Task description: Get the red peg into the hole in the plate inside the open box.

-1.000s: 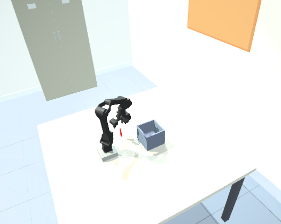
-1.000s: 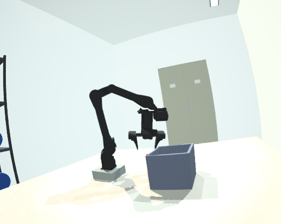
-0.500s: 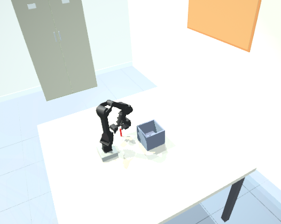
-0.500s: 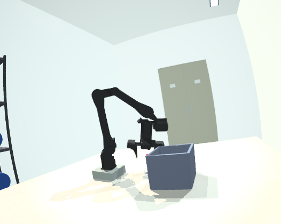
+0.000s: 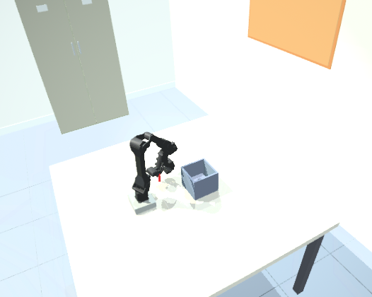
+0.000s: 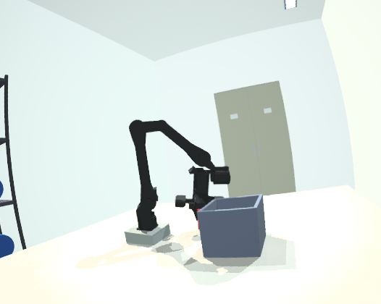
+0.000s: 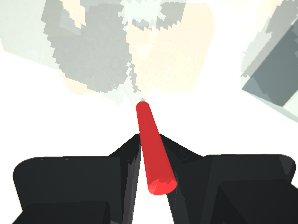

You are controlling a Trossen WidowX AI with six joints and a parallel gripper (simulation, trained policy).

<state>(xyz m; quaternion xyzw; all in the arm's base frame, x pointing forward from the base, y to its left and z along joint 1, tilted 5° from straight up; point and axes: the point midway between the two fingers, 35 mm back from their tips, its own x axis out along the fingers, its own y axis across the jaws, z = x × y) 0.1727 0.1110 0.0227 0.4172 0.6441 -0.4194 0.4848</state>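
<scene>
Right now my gripper tip is 20 cm to the left of the plate, 17 cm short of it and 2 cm below it. Also, from my gripper tip: red peg 1 cm to the right, 1 cm ahead, 1 cm above.
</scene>
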